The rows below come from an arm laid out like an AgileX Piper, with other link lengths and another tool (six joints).
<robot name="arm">
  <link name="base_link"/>
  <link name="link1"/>
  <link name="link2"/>
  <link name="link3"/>
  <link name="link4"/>
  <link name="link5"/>
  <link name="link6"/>
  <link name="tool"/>
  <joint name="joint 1" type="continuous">
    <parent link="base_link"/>
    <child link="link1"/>
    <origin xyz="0 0 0.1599" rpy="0 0 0"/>
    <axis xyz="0 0 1"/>
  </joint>
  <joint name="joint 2" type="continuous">
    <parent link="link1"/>
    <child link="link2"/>
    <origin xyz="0 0 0" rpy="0 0 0"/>
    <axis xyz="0 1 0"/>
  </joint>
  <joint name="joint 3" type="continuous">
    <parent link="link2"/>
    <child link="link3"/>
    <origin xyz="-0.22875 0 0.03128" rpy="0 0 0"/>
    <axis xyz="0 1 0"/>
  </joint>
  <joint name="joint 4" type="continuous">
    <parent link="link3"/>
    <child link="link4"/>
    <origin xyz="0.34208 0 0.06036" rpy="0 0 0"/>
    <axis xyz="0.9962 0 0.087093"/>
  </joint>
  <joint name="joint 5" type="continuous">
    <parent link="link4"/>
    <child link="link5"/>
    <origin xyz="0 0 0" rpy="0 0 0"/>
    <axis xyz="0 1 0"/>
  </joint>
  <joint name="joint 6" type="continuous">
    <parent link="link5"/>
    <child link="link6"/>
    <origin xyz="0.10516 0 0.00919" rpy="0 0 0"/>
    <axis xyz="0.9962 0 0.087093"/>
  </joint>
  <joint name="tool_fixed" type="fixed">
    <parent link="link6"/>
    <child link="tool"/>
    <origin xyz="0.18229 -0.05 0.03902" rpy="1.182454 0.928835 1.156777"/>
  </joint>
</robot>
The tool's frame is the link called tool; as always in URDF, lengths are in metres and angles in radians. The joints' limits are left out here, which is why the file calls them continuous.
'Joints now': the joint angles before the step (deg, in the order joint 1, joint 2, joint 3, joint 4, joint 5, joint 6). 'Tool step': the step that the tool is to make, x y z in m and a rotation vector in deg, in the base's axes. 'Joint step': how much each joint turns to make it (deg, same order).
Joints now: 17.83 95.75 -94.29 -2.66 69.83 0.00
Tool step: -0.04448 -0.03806 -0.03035 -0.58 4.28 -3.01
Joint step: -3.03 -8.50 12.75 0.65 0.01 -0.01
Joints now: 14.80 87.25 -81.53 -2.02 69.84 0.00
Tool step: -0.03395 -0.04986 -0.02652 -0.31 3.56 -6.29
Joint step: -5.09 -5.37 8.70 0.07 0.25 1.25
